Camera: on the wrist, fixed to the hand. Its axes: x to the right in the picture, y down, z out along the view.
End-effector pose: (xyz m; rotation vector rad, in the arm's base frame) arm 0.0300 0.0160 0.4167 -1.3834 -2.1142 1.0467
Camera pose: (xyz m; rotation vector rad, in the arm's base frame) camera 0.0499 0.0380 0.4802 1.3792 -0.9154 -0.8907
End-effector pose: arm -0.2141 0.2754 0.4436 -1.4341 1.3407 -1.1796
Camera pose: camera -0.2676 0.2729 0.4887 0.7839 0.9063 1.2688
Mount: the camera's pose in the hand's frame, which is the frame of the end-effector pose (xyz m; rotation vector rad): 0.0072 -0.0318 -0.0620 0.0781 -1.0382 2.9215
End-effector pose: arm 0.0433 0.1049 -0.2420 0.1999 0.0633 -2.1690
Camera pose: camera 0.0206 0.1247 -0.3053 -0.5436 -0.5339 0.8232
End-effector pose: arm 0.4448 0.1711 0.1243 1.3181 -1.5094 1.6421
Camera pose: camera 0.4520 0.2356 0.1508 0.6666 1.1891 -0.2573
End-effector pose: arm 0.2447 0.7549 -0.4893 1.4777 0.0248 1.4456
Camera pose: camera 0.2194 0.8128 -0.5197 -0.5545 1.7253 -0.6770
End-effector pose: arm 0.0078 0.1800 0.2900 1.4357 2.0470 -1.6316
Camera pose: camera 0.0062 0.2366 0.3312 1.0410 -1.0511 -0.2535
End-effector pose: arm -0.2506 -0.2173 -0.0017 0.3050 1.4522 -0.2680
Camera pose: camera -0.3188 -0.2244 -0.0159 1.5602 -0.9451 1.6119
